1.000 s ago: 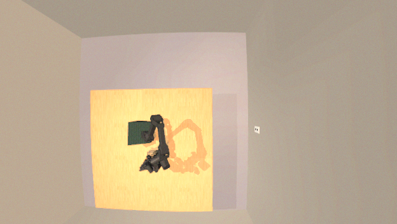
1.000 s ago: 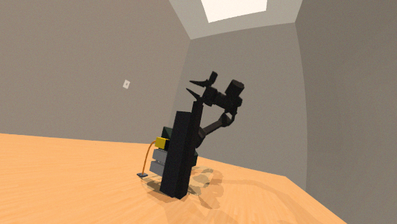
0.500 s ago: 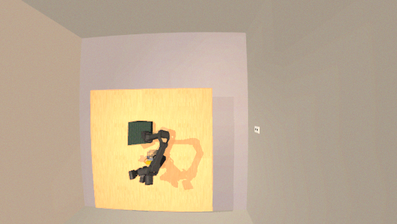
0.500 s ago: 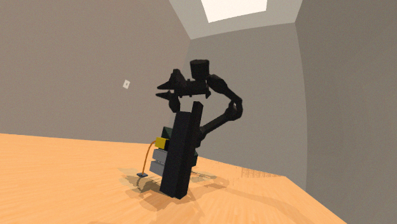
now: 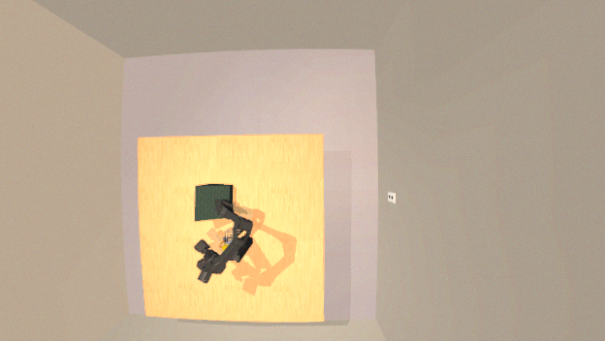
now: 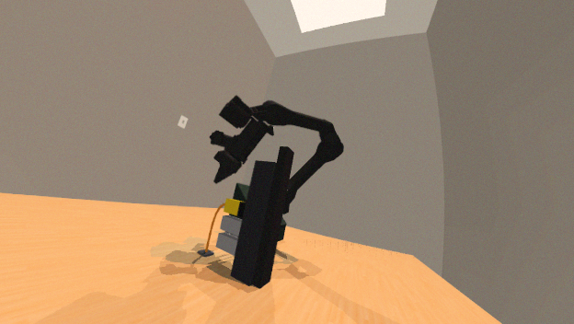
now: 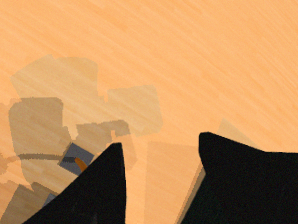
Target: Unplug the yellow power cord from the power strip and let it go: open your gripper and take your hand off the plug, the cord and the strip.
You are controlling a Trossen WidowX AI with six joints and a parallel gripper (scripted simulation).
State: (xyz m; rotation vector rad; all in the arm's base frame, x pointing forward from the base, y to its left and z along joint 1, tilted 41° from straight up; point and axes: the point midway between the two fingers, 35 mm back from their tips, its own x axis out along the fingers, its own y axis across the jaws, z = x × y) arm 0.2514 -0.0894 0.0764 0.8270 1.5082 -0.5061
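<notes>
The yellow plug is 11 cm to the left of my gripper tip and 5 cm below it. Round my gripper tip: black power strip: 18 cm to the left, 7 cm below; dark anchor block: 19 cm below, 3 cm to the left.
</notes>
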